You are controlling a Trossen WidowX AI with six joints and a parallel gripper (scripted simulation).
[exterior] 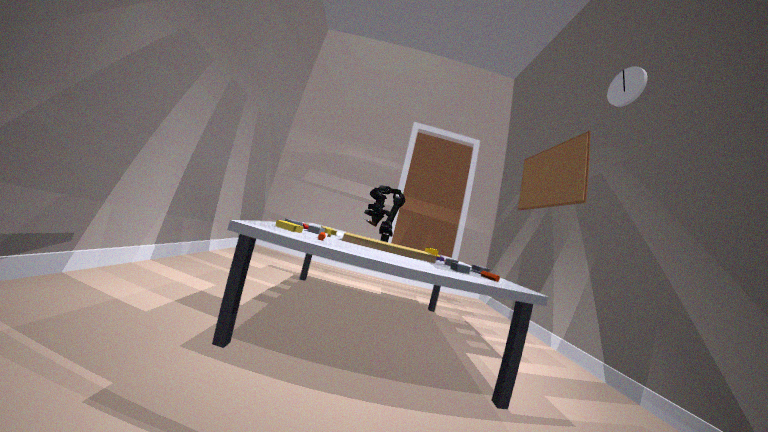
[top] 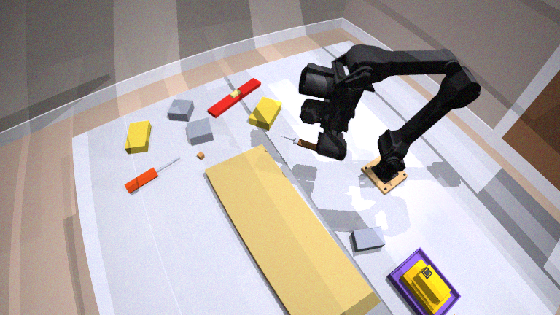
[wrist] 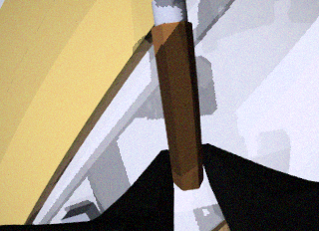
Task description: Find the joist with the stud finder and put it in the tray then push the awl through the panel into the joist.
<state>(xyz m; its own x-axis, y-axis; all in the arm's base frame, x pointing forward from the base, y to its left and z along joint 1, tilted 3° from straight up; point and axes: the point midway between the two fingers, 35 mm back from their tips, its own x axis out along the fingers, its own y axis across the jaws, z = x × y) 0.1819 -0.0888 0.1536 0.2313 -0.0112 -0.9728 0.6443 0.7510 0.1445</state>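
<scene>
My gripper tip is now 4 cm to the left of the awl, 4 cm short of it and 1 cm below it. The rest, counted from my gripper tip: yellow stud finder (40 cm to the left, 8 cm below, 6 cm behind); then grey block (23 cm to the left, 11 cm below, 1 cm behind); then small brown cube (26 cm ahead, 21 cm to the right, 12 cm below).
</scene>
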